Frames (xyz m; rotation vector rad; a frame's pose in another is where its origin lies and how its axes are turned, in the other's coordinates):
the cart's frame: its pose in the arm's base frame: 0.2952 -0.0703 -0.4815 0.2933 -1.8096 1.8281
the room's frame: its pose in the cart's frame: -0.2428 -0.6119 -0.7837 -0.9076 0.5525 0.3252
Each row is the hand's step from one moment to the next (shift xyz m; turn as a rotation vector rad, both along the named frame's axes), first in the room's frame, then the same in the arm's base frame.
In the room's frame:
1: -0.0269 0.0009 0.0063 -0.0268 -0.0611 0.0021
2: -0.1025 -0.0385 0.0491 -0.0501 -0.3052 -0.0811
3: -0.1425 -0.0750 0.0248 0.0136 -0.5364 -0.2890
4: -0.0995 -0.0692 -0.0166 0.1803 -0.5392 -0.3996
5: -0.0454 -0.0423 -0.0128 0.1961 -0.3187 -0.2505
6: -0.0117 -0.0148 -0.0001 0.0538 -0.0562 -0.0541
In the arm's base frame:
1: 0.0105 -0.0219 -0.0132 -0.0015 -0.0547 0.0382
2: 0.0100 -0.1159 -0.0294 0.0171 -0.1773 0.2655
3: 0.0428 -0.1572 -0.0022 0.0878 -0.1822 0.5749
4: 0.0524 -0.1067 0.0287 0.0797 -0.0188 0.6901
5: 0.0254 -0.0528 0.0242 0.0077 0.0610 0.4461
6: 0.0031 -0.0169 0.0078 -0.0017 0.0288 0.0903

